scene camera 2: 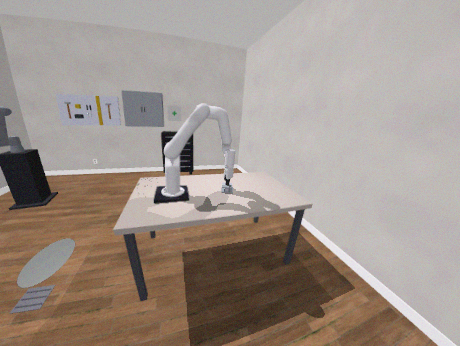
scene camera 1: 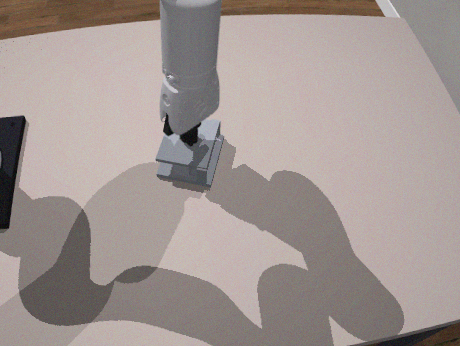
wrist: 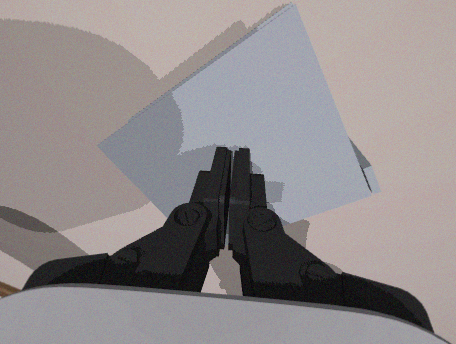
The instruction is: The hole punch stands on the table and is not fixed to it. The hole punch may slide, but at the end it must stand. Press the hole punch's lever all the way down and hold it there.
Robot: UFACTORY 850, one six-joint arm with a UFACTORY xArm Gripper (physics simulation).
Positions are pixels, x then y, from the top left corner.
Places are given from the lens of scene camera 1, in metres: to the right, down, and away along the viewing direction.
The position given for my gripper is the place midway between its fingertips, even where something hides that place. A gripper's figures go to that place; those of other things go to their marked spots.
my gripper [scene camera 1: 188, 140]: -0.08, -0.06, 0.82
grey-blue hole punch [scene camera 1: 203, 177]: -0.05, 0.01, 0.81
